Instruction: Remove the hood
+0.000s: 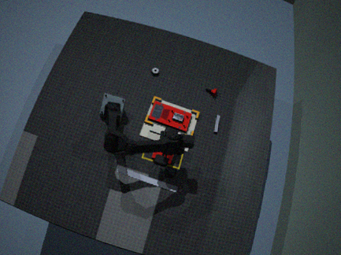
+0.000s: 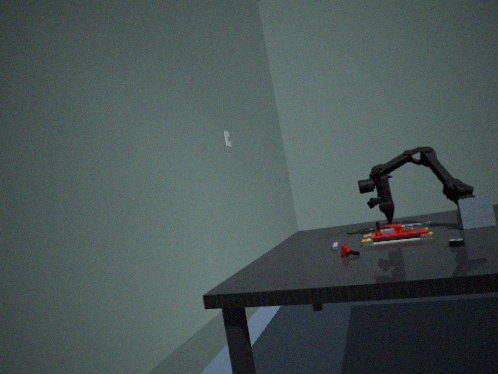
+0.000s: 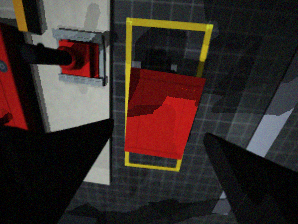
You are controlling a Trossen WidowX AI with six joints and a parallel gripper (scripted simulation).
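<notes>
Right now the red hood is 20 mm below my gripper tip. Round my gripper tip: long pale strip (140 mm to the right, 50 mm behind, 40 mm below); then grey ring (460 mm to the left, 130 mm behind, 30 mm below).
</notes>
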